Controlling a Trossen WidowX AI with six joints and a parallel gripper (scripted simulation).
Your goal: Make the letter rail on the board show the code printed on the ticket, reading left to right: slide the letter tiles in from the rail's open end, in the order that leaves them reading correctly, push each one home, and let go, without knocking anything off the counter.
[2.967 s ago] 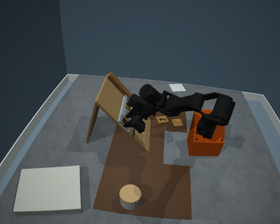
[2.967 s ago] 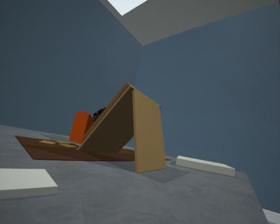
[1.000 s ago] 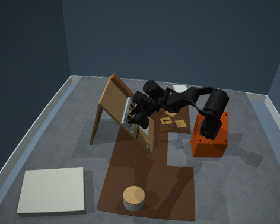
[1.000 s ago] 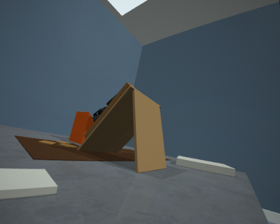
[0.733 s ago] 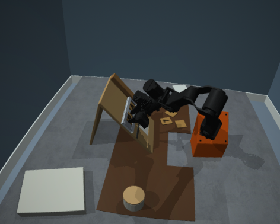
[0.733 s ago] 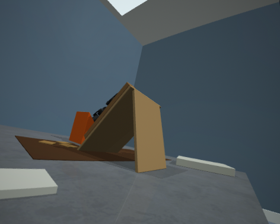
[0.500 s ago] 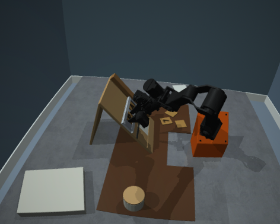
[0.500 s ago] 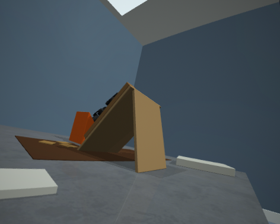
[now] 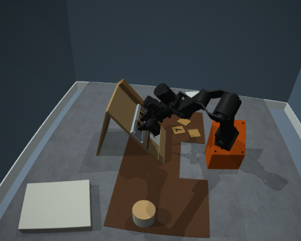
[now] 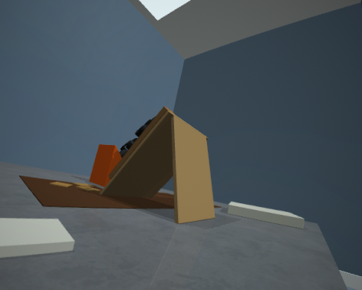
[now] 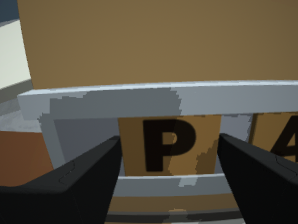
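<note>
Right now my gripper tip is right at the tile marked p. Also, from my gripper tip: brown mat: 160 mm behind, 150 mm below, 10 mm to the left; then white slab: 400 mm to the left, 220 mm ahead, 140 mm below; then white ticket: 90 mm below, 60 mm behind, 50 mm to the right.
</note>
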